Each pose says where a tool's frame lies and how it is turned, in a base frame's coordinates. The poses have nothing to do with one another.
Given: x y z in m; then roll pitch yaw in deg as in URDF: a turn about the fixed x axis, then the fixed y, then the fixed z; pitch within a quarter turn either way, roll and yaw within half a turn.
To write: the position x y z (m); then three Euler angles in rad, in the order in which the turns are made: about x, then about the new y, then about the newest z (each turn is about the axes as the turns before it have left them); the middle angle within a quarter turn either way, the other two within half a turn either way. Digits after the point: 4 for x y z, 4 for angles.
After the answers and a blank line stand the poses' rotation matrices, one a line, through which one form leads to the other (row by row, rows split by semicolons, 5 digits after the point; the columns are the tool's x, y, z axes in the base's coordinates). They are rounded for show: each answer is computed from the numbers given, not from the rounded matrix.
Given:
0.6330 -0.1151 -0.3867 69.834 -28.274 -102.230
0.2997 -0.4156 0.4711 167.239 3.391 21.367
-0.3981 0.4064 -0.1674 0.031 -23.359 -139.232
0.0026 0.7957 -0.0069 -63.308 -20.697 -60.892
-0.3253 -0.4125 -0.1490 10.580 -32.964 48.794
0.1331 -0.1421 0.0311 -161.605 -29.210 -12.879
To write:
0.6330 -0.1151 -0.3867 -0.8680 -1.0818 -1.9792
0.2997 -0.4156 0.4711 2.9128 0.0268 -0.3765
-0.3981 0.4064 -0.1674 -0.2753 0.3046 -2.3874
0.0026 0.7957 -0.0069 -0.9383 0.7801 -0.8761
-0.3253 -0.4125 -0.1490 0.5654 -0.2159 0.9693
0.1331 -0.1421 0.0311 -2.8996 0.5489 0.0720

-0.18656 0.43111 -0.88280; -0.86071 0.36153 0.35844; 0.47369 0.82670 0.30361
0.92964 0.36751 0.02675; 0.36370 -0.90350 -0.22672; -0.05915 0.22050 -0.97359
-0.69529 0.65316 0.29993; -0.59948 -0.75722 0.25932; 0.39649 0.00050 0.91804
0.45506 0.54607 0.70337; -0.81732 -0.05737 0.57332; 0.35343 -0.83577 0.42020
0.55271 -0.80537 -0.21421; 0.63123 0.57241 -0.52336; 0.54411 0.15405 0.82475
0.85088 -0.06138 0.52176; -0.19455 -0.95936 0.20441; 0.48801 -0.27544 -0.82824

